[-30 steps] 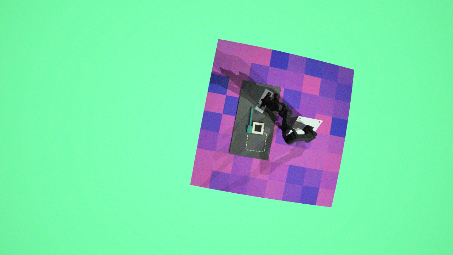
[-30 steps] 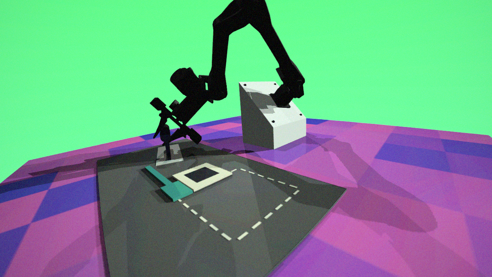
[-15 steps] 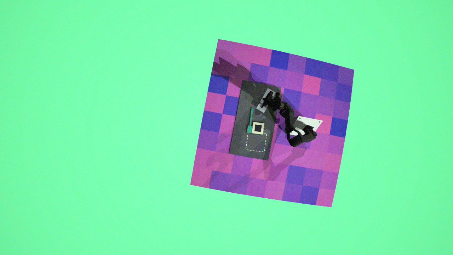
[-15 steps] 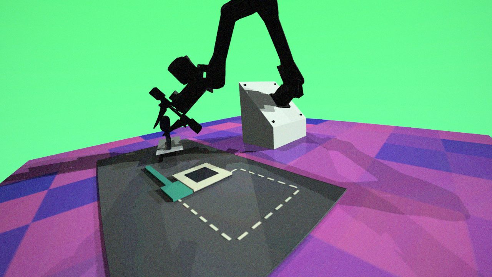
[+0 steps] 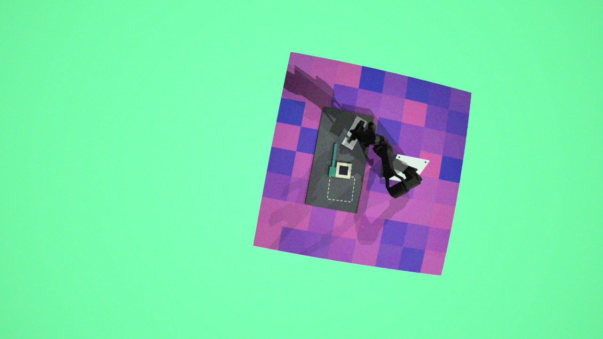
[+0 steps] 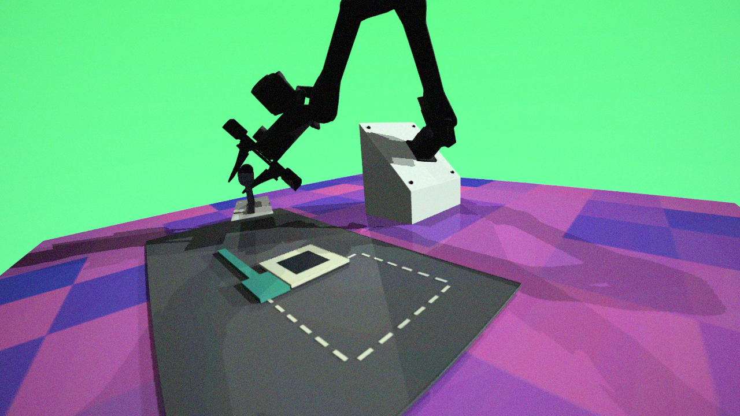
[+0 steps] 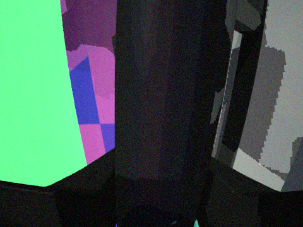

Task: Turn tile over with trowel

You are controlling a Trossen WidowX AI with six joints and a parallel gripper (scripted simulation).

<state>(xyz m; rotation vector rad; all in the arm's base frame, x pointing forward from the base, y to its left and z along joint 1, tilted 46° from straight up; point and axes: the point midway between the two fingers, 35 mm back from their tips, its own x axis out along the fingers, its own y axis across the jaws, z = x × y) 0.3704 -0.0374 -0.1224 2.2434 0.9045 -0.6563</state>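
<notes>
The small trowel is 3 cm behind my gripper tip, 1 cm to the left of it and 1 cm below it. From my gripper tip the other things lie so: cream tile 23 cm to the left, 10 cm below, 4 cm behind; dark mat 17 cm to the left, 12 cm below; teal l-shaped strip 20 cm to the left, 10 cm below, 3 cm ahead.
</notes>
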